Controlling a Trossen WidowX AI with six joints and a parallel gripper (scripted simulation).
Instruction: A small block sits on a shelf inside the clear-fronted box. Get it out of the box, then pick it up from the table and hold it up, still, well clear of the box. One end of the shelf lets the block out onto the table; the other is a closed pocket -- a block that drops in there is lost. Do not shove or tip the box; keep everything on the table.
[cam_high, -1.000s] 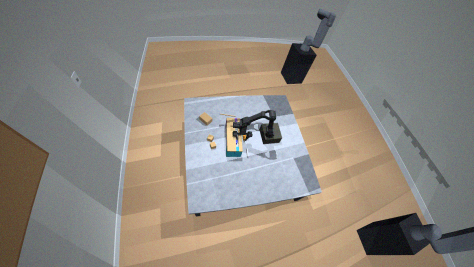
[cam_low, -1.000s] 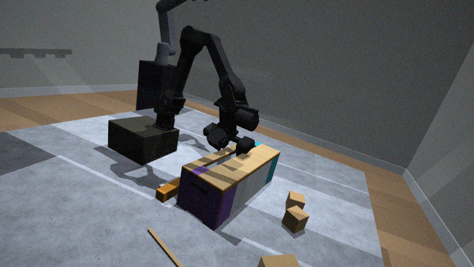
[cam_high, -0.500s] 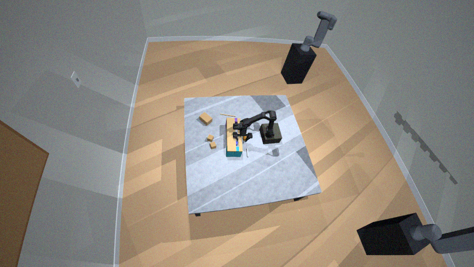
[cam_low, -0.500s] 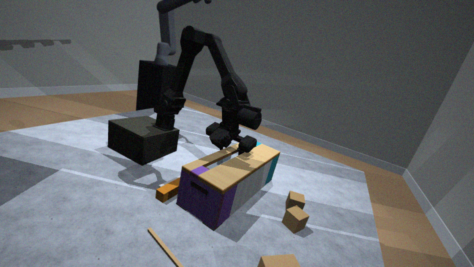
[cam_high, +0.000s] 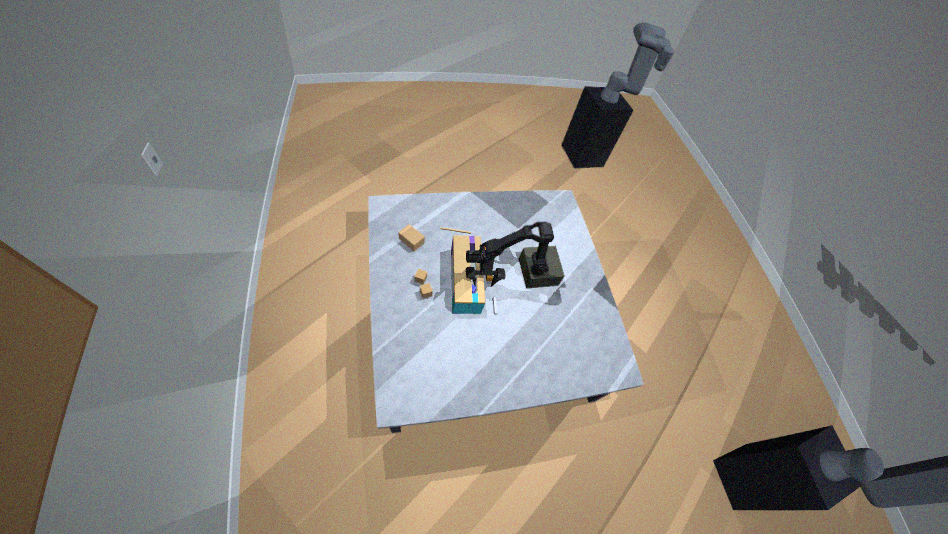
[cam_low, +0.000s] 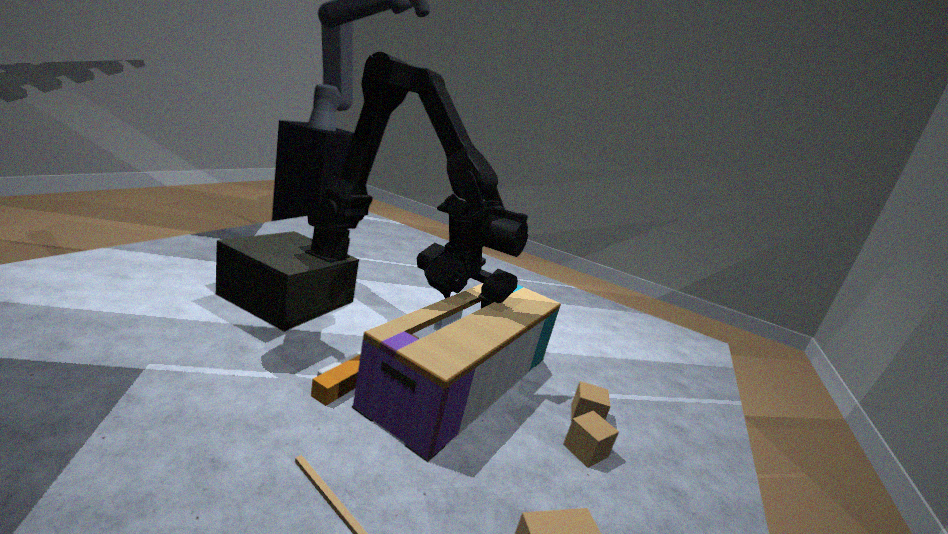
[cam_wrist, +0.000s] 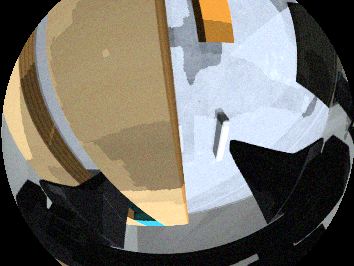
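Now: the blue block 60 mm ahead of my gripper tip and 10 mm to the left of it. Also, from my gripper tip: thin wooden stick 420 mm to the right, 80 mm below, 40 mm ahead; then box 90 mm to the right, 30 mm below, 20 mm ahead; then orange bar 180 mm to the right, 80 mm behind, 70 mm below.
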